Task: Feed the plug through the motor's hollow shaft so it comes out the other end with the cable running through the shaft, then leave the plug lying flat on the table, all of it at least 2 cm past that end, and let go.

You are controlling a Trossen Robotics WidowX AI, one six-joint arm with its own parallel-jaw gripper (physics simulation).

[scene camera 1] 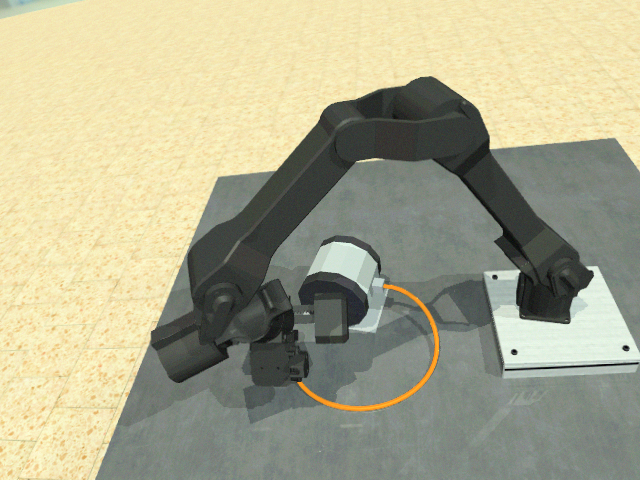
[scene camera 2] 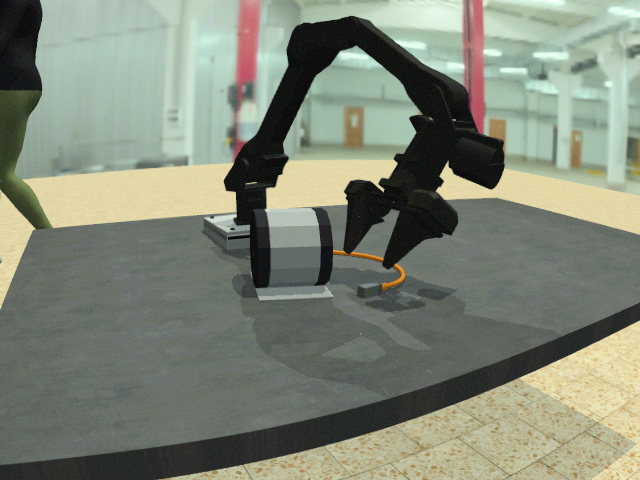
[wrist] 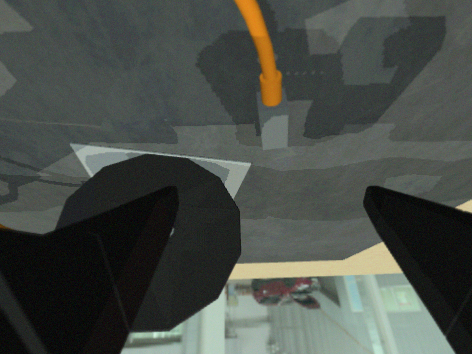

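Seen in the pictures: gripper, fingertip midpoint: point(scene camera 2: 364, 259) point(wrist: 270, 195); arm's base at its link origin: point(scene camera 1: 543, 304).
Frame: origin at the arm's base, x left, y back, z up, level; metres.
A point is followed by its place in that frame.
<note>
The motor point(scene camera 1: 345, 260) {y -0.271, x 0.015, z 0.070 m} point(scene camera 2: 295, 248) {y -0.337, x 0.008, z 0.033 m} point(wrist: 210, 225) {y -0.320, x 0.057, z 0.019 m} is a pale drum with dark end faces on a light base plate point(scene camera 2: 294, 294) {y -0.331, x 0.009, z -0.028 m} point(wrist: 241, 176) {y -0.345, x 0.037, z -0.029 m}. Its bore is mostly hidden. The orange cable point(scene camera 1: 436, 341) {y -0.139, x 0.073, z -0.015 m} point(scene camera 2: 402, 273) {y -0.287, x 0.177, z -0.024 m} point(wrist: 257, 35) {y -0.327, x 0.146, z -0.022 m} leaves a small block point(scene camera 1: 378, 283) {y -0.227, x 0.016, z 0.029 m} on the motor's side and loops over the table to the grey plug point(scene camera 2: 369, 290) {y -0.357, x 0.100, z -0.021 m} point(wrist: 275, 132) {y -0.348, x 0.104, z -0.017 m}. The plug lies on the table outside the shaft, apart from the motor; the arm hides it in scene camera 1. My gripper point(scene camera 2: 368, 258) {y -0.344, x 0.096, z 0.016 m} point(wrist: 270, 195) {y -0.344, x 0.096, z 0.016 m} is open and empty, tilted above the plug and cable. In the wrist view one finger overlaps the motor's end face.
The arm's pale mounting plate point(scene camera 1: 568, 341) {y 0.028, x 0.061, z 0.001 m} point(scene camera 2: 219, 227) {y -0.036, x -0.064, z -0.001 m} stands on the dark table point(scene camera 1: 516, 439) {y -0.031, x 0.189, z -0.031 m} point(scene camera 2: 155, 372) {y -0.524, x -0.166, z -0.031 m}. The arm arches above the motor in scene camera 1. The table's edge lies beyond the wrist there. A person point(scene camera 2: 18, 124) stands at the left in scene camera 2.
</note>
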